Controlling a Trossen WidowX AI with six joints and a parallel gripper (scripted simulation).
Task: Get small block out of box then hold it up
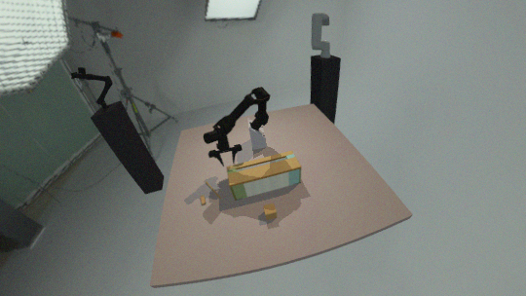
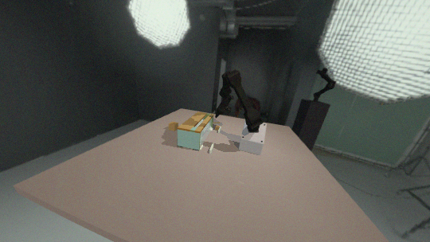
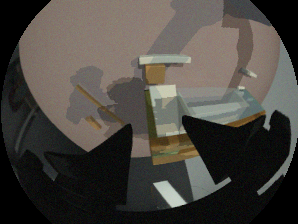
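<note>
The brownish block lies 20 mm behind my gripper tip, 10 mm to the left of it and 100 mm below it. From my gripper tip the other things lie so: thin stick: 50 mm ahead, 130 mm to the right, 110 mm below; then box: 70 mm ahead, 170 mm to the left, 50 mm below.
</note>
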